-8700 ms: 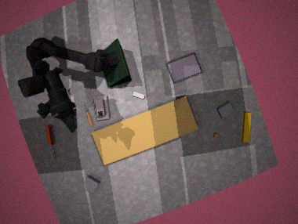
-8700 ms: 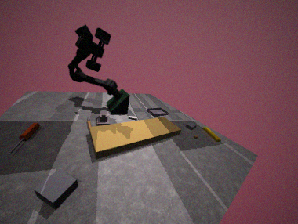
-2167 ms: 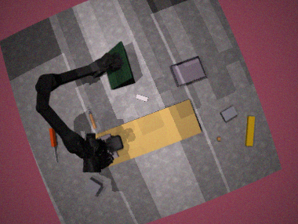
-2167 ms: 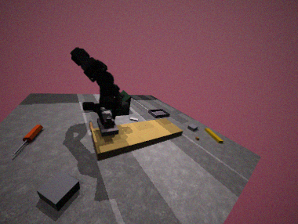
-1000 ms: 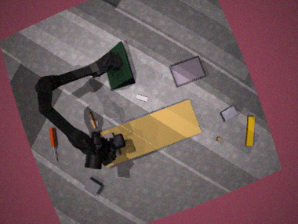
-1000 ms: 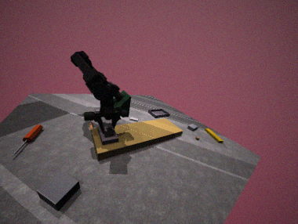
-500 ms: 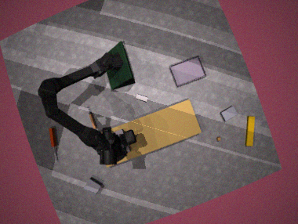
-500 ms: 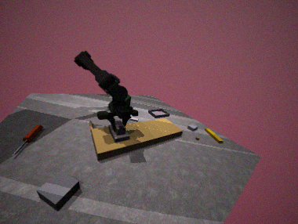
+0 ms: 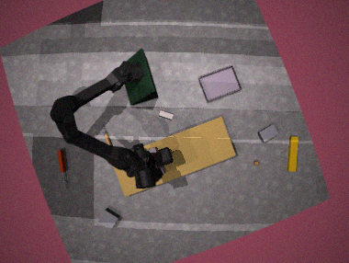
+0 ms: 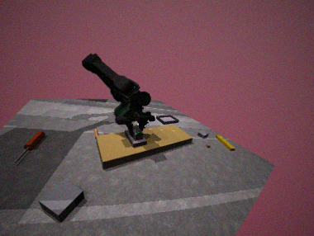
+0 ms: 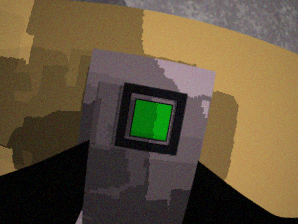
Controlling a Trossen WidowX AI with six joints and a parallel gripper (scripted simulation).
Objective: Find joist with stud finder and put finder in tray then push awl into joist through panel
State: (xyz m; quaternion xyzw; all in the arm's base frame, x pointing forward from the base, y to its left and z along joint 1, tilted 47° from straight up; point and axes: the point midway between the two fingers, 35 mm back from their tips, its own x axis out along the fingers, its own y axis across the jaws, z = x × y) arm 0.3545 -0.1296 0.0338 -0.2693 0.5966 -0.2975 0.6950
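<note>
Right now the tray is 190 mm behind my gripper tip, 420 mm to the left of it and 50 mm below it. The rest, counted from my gripper tip: stud finder (10 mm ahead, 20 mm above); then orange awl (210 mm behind, 140 mm to the right, 60 mm below); then white piece (170 mm behind, 140 mm to the left, 60 mm below).
</note>
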